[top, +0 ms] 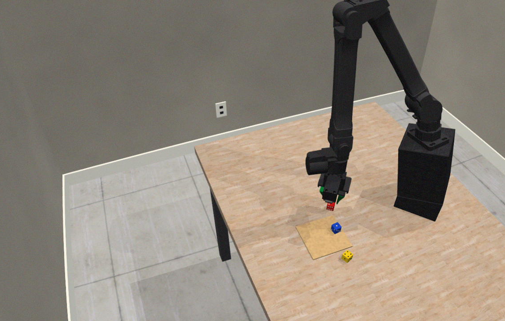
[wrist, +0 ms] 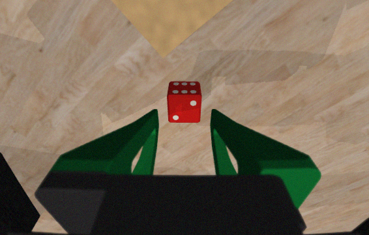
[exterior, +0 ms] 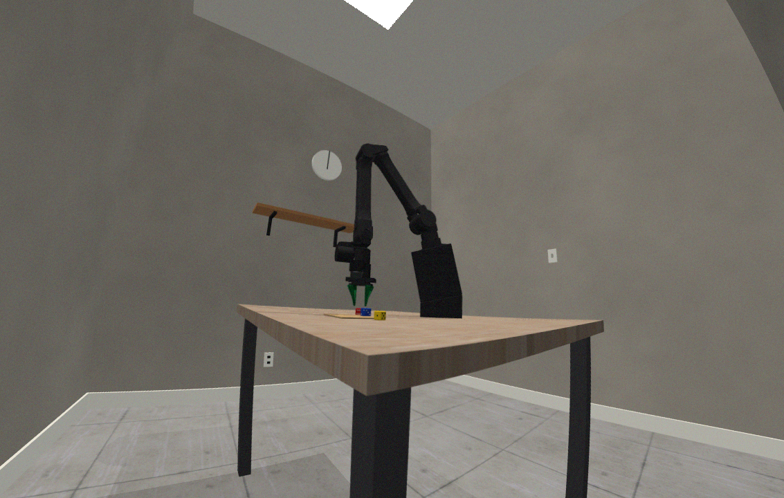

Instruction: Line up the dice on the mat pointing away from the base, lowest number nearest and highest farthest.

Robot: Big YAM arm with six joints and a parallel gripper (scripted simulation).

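The red die lies 30 mm below my hand. Also, from my hand: blue die: 100 mm to the left, 30 mm ahead, 20 mm below; tan mat: 100 mm to the left, 80 mm ahead, 40 mm below; yellow die: 210 mm to the left, 60 mm ahead, 30 mm below.
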